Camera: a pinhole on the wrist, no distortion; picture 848 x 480 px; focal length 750.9 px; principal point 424.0 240.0 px. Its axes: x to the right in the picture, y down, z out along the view. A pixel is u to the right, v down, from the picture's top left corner.
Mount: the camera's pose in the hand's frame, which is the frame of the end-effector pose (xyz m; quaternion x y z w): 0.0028 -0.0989 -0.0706 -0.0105 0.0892 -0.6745 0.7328
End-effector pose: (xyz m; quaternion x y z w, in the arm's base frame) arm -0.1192 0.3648 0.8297 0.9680 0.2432 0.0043 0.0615
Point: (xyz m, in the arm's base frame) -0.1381 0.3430 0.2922
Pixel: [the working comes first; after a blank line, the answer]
In the camera's frame: -0.1155 -0.0962 0.5888

276.7 117.4
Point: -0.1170 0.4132 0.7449
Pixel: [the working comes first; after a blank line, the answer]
In the camera's frame: -0.0625 0.0075 0.1452

100.8 278.7
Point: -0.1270 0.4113 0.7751
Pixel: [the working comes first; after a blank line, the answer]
In the camera's frame: -0.0604 0.0014 0.1140

26.4 249.2
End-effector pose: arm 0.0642 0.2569 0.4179 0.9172 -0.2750 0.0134 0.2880
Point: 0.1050 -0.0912 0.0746
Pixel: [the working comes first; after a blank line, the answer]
In the camera's frame: -0.1877 0.0793 0.5354

160.7 351.3
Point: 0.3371 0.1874 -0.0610
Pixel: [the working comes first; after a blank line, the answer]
In the camera's frame: 0.1987 0.0876 0.5139

714.4 368.0
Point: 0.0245 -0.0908 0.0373
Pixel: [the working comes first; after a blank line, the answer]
In the camera's frame: -0.2195 0.0013 0.5632

131.4 241.7
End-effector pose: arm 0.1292 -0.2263 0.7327 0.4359 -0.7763 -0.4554 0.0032
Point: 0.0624 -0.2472 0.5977
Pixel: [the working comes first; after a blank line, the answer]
In the camera's frame: -0.0544 0.0863 0.1699

outside the picture
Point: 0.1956 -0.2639 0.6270
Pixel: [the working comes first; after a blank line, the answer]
In the camera's frame: 0.0208 0.0094 0.0843

609.0 323.6
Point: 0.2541 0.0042 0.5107
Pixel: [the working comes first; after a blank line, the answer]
In the camera's frame: 0.0471 -0.1989 0.2959

outside the picture
